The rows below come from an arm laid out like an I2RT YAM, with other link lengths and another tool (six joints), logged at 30 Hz.
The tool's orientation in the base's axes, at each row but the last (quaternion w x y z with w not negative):
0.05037, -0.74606, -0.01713, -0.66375
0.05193, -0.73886, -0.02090, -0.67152
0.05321, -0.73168, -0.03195, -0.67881
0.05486, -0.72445, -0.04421, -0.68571
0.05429, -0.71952, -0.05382, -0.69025
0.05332, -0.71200, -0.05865, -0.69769
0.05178, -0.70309, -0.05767, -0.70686
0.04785, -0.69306, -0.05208, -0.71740
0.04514, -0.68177, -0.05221, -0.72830
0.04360, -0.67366, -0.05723, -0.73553
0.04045, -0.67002, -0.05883, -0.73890
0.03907, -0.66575, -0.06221, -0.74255
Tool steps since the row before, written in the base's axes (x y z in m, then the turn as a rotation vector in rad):
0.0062, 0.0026, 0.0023, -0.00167, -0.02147, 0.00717
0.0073, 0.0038, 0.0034, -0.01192, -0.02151, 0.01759
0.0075, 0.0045, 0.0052, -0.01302, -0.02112, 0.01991
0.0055, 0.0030, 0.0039, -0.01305, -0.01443, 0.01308
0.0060, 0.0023, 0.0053, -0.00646, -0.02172, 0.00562
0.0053, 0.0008, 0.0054, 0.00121, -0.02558, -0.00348
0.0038, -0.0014, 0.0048, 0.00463, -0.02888, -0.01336
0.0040, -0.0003, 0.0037, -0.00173, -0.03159, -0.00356
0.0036, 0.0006, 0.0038, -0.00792, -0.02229, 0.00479
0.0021, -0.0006, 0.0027, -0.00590, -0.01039, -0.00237
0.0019, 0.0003, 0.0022, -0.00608, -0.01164, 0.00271
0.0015, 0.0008, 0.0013, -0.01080, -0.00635, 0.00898
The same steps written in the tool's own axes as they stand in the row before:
0.0029, -0.0021, 0.0061, 0.00780, 0.02082, -0.00457
0.0039, -0.0032, 0.0073, 0.01717, 0.01932, -0.01569
0.0056, -0.0038, 0.0076, 0.01939, 0.01872, -0.01690
0.0042, -0.0023, 0.0056, 0.01249, 0.01222, -0.01563
0.0055, -0.0014, 0.0061, 0.00529, 0.02046, -0.00992
0.0055, 0.0001, 0.0052, -0.00369, 0.02543, -0.00277
0.0048, 0.0020, 0.0036, -0.01361, 0.02913, 0.00005
0.0036, 0.0009, 0.0040, -0.00361, 0.03100, -0.00629
0.0036, 0.0000, 0.0039, 0.00518, 0.02106, -0.01058
0.0025, 0.0010, 0.0022, -0.00197, 0.00939, -0.00751
0.0020, 0.0000, 0.0021, 0.00308, 0.01077, -0.00738
0.0011, -0.0005, 0.0017, 0.00996, 0.00512, -0.01059

